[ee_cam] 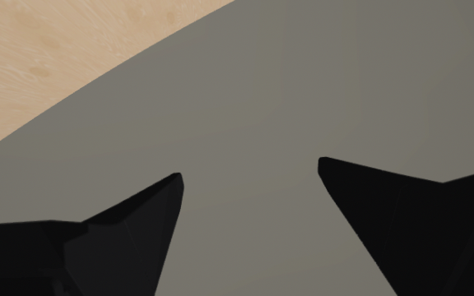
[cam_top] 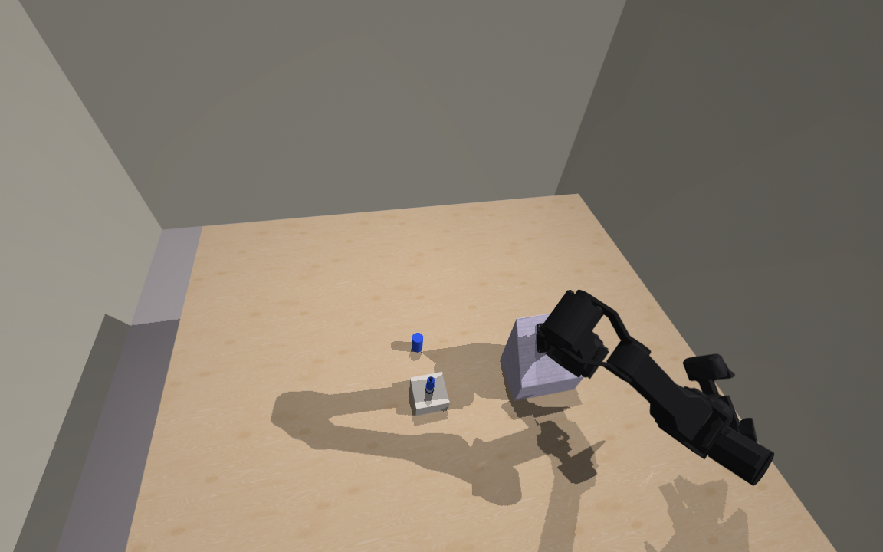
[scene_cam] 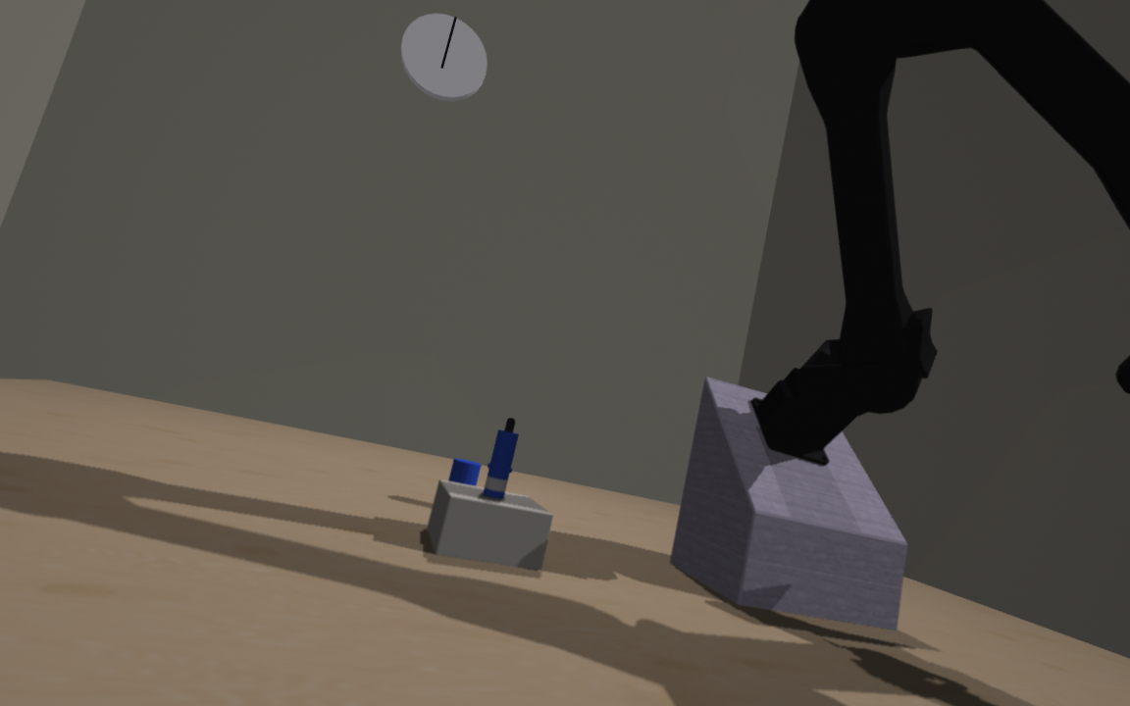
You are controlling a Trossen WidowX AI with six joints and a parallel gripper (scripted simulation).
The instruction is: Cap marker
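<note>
The blue marker lies 560 mm ahead of my gripper tip, 170 mm to the right of it and 130 mm below it. From my gripper tip the other things lie so: blue cap (570 mm ahead, 300 mm to the right, 180 mm below); then holder block (560 mm ahead, 180 mm below, 170 mm to the right).
</note>
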